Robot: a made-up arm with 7 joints. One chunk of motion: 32 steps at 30 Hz.
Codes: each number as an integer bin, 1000 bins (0 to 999) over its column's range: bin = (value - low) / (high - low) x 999, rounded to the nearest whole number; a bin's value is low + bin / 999 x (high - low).
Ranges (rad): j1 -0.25..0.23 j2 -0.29..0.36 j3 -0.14..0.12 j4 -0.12..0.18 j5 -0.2..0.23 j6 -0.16..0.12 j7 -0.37..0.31
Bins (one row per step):
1: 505 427 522 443 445 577 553
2: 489 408 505 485 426 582 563
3: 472 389 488 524 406 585 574
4: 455 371 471 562 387 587 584
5: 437 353 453 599 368 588 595
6: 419 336 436 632 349 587 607
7: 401 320 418 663 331 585 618
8: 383 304 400 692 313 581 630
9: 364 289 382 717 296 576 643
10: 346 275 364 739 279 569 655
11: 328 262 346 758 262 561 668
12: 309 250 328 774 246 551 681
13: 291 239 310 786 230 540 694
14: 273 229 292 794 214 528 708
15: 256 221 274 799 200 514 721
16: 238 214 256 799 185 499 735
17: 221 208 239 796 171 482 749
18: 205 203 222 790 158 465 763
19: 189 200 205 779 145 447 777
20: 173 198 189 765 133 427 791
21: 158 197 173 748 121 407 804
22: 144 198 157 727 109 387 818
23: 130 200 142 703 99 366 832
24: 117 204 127 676 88 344 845
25: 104 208 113 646 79 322 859
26: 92 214 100 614 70 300 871
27: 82 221 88 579 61 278 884
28: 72 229 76 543 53 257 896
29: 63 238 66 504 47 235 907
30: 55 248 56 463 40 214 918
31: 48 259 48 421 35 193 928
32: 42 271 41 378 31 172 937
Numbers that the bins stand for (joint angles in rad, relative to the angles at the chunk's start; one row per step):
1: -0.0074 -0.0122 -0.0041 0.0130 -0.0085 0.0017 0.0064
2: -0.0150 -0.0245 -0.0086 0.0256 -0.0166 0.0031 0.0132
3: -0.0232 -0.0369 -0.0130 0.0374 -0.0252 0.0040 0.0207
4: -0.0314 -0.0486 -0.0174 0.0488 -0.0334 0.0045 0.0275
5: -0.0400 -0.0603 -0.0221 0.0599 -0.0416 0.0048 0.0350
6: -0.0487 -0.0714 -0.0265 0.0698 -0.0498 0.0045 0.0432
7: -0.0573 -0.0818 -0.0312 0.0791 -0.0575 0.0040 0.0507
8: -0.0660 -0.0922 -0.0359 0.0878 -0.0653 0.0028 0.0588
9: -0.0751 -0.1020 -0.0406 0.0953 -0.0726 0.0014 0.0677
10: -0.0838 -0.1111 -0.0453 0.1019 -0.0799 -0.0005 0.0758
11: -0.0924 -0.1195 -0.0499 0.1076 -0.0872 -0.0028 0.0847
12: -0.1015 -0.1273 -0.0546 0.1124 -0.0941 -0.0056 0.0935
13: -0.1102 -0.1345 -0.0593 0.1160 -0.1010 -0.0086 0.1024
14: -0.1188 -0.1410 -0.0640 0.1184 -0.1079 -0.0120 0.1119
15: -0.1270 -0.1462 -0.0687 0.1199 -0.1139 -0.0159 0.1208
16: -0.1356 -0.1508 -0.0734 0.1199 -0.1204 -0.0201 0.1303
17: -0.1438 -0.1547 -0.0778 0.1190 -0.1264 -0.0249 0.1398
18: -0.1515 -0.1579 -0.0822 0.1172 -0.1320 -0.0297 0.1494
19: -0.1592 -0.1599 -0.0866 0.1139 -0.1376 -0.0347 0.1589
20: -0.1669 -0.1612 -0.0908 0.1097 -0.1428 -0.0403 0.1684
21: -0.1741 -0.1618 -0.0950 0.1046 -0.1479 -0.0459 0.1773
22: -0.1808 -0.1612 -0.0991 0.0983 -0.1531 -0.0515 0.1868
23: -0.1875 -0.1599 -0.1030 0.0911 -0.1574 -0.0574 0.1963
24: -0.1938 -0.1573 -0.1069 0.0830 -0.1621 -0.0636 0.2052
25: -0.2000 -0.1547 -0.1106 0.0740 -0.1660 -0.0697 0.2147
26: -0.2058 -0.1508 -0.1140 0.0644 -0.1699 -0.0759 0.2229
27: -0.2106 -0.1462 -0.1171 0.0539 -0.1737 -0.0821 0.2317
28: -0.2154 -0.1410 -0.1202 0.0431 -0.1772 -0.0880 0.2399
29: -0.2197 -0.1351 -0.1228 0.0314 -0.1798 -0.0941 0.2474
30: -0.2236 -0.1286 -0.1254 0.0190 -0.1828 -0.1000 0.2549
31: -0.2269 -0.1215 -0.1275 0.0064 -0.1849 -0.1059 0.2617
32: -0.2298 -0.1137 -0.1293 -0.0065 -0.1867 -0.1118 0.2678

